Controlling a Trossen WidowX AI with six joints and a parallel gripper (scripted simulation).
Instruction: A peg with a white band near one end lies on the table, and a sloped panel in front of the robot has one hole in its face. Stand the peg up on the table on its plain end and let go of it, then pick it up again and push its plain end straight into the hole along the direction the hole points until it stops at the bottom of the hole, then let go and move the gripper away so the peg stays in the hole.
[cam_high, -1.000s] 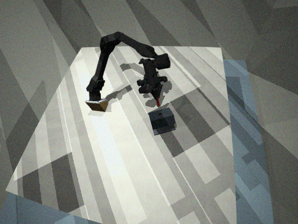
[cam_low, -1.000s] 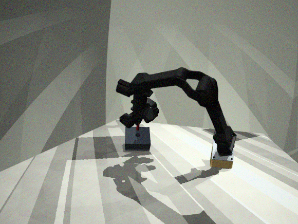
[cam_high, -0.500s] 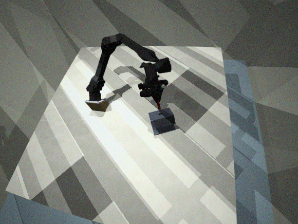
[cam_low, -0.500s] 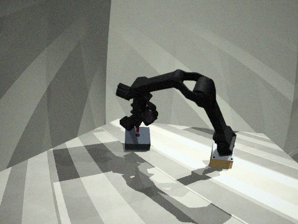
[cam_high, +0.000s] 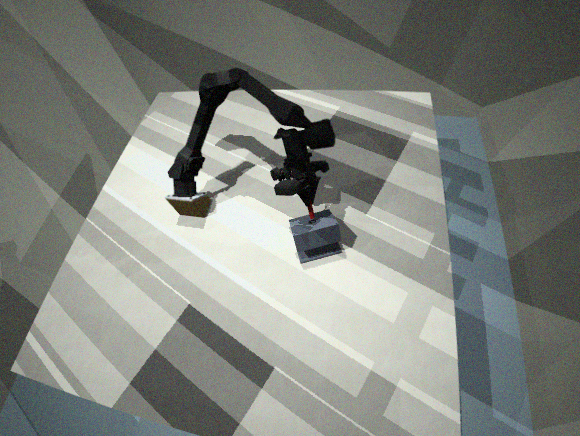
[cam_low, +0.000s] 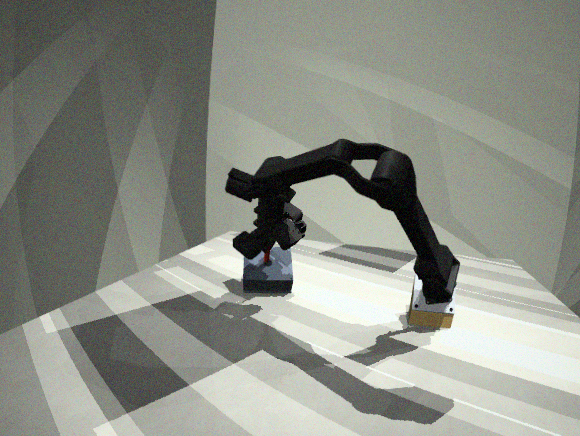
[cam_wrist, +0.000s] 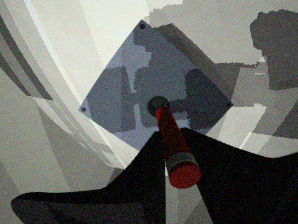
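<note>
My gripper tip is now 1 cm to the right of the red peg and 1 cm below it. From my gripper tip the other things lie so: sloped panel (1 cm ahead, 5 cm to the right, 7 cm below).
</note>
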